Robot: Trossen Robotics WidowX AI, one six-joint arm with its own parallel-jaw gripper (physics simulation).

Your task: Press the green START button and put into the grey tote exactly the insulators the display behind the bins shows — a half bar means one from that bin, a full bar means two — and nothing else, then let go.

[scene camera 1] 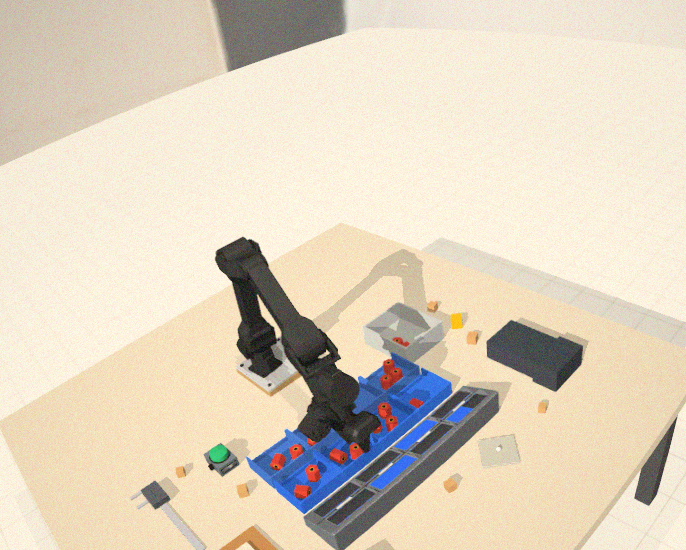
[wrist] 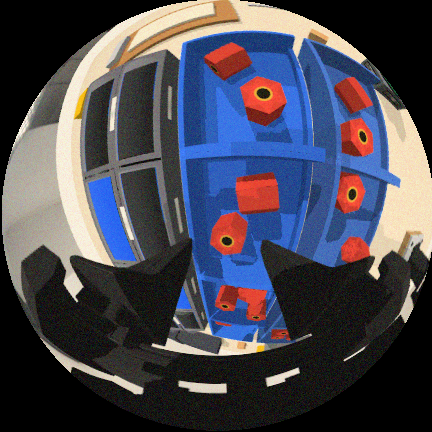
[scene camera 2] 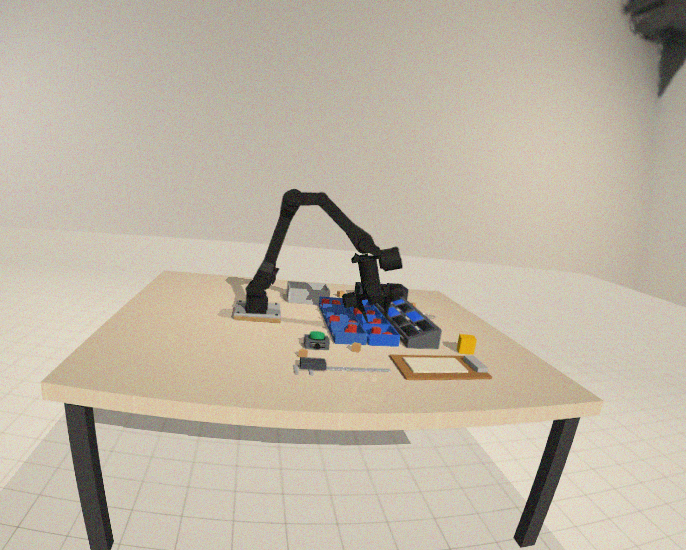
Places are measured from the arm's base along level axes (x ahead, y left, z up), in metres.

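Pixels of known places: gripper, fingertip midpoint: (scene camera 1: 358, 447) (wrist: 226, 244) (scene camera 2: 376, 320); arm's base, origin of the base link: (scene camera 1: 265, 366) (scene camera 2: 255, 310).
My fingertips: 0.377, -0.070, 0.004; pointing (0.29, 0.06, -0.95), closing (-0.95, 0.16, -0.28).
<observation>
Ahead of a thing's pixels: the offset from my fingertips to its top centre, as dx, dy, dz. "*": to the spot under its first point.
The gripper (scene camera 1: 350, 444) (scene camera 2: 375, 318) (wrist: 227, 241) is open and empty, pointing down low over the blue bins (scene camera 1: 320, 499) (scene camera 2: 350, 339) (wrist: 250, 151). In the wrist view a red insulator @[-0.001, -0.007, +0.006] (wrist: 228, 231) shows between the fingertips, and a second insulator @[-0.024, -0.038, +0.004] (wrist: 257, 193) lies on its side beyond it in the same bin. Other bins hold more red insulators. The grey tote @[-0.163, +0.345, +0.028] (scene camera 1: 375, 342) (scene camera 2: 297, 294) has red insulators @[-0.153, +0.309, +0.006] (scene camera 1: 400, 342) inside. The display (scene camera 1: 412, 468) (scene camera 2: 422, 339) (wrist: 170, 135) shows several blue cells among dark ones. The green START button @[-0.228, -0.193, +0.015] (scene camera 1: 219, 454) (scene camera 2: 317, 335) stands beside the bins.
A black box @[+0.155, +0.433, +0.030] (scene camera 1: 532, 355) stands beyond the display's far end. A caliper @[* -0.263, -0.353, -0.007] (scene camera 1: 154, 493) (scene camera 2: 313, 363) and a clipboard @[+0.067, -0.356, -0.008] (scene camera 2: 438, 364) lie near the front edge. A yellow block @[-0.086, +0.463, +0.001] (scene camera 1: 456, 320) and small orange cubes @[-0.014, +0.428, -0.004] (scene camera 1: 472, 338) are near the tote. A pale plate @[+0.233, +0.157, -0.020] (scene camera 1: 492, 454) lies beside the display.
</observation>
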